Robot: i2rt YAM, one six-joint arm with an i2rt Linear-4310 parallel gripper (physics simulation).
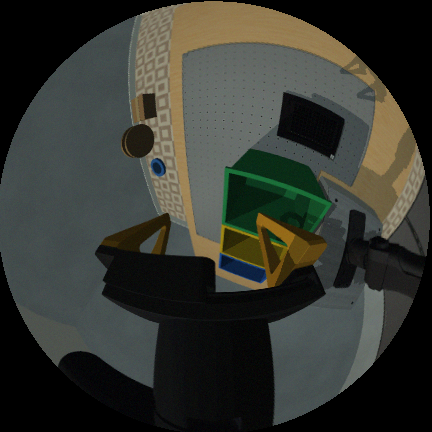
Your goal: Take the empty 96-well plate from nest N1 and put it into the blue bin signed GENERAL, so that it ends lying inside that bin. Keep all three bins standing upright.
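Where they show: gripper, fingertip midpoint: [213, 217]; arm's base, link origin: [351, 249].
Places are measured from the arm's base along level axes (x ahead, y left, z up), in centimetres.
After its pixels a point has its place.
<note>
My gripper [213, 217] @(y -11.6, x 32.3, z 12.1 cm) is open, with its two orange fingers wide apart and nothing between them. The blue bin [242, 269] @(y 25.9, x 28.9, z 0.4 cm) stands upright at the lower end of a row of bins, left of the right finger's base; its sign does not show. A black rectangular holder [310, 124] @(y -22.4, x 18.7, z -13.4 cm) with a fine dark grid, perhaps the nest with the 96-well plate in it, lies on the pegboard at the upper right, well away from the fingers. No N1 label can be read, and plate and nest cannot be told apart.
A large green bin [272, 192] @(y -0.4, x 25.9, z -14.3 cm) and a yellow bin [247, 245] @(y 12.6, x 29.5, z -2.2 cm) stand upright beside the blue one, partly behind the right finger. The grey pegboard [225, 110] @(y -23.7, x 40.4, z -14.9 cm) lies beyond. A brown block [145, 107], a dark round object [138, 141] and a blue ring [152, 168] are at the left.
</note>
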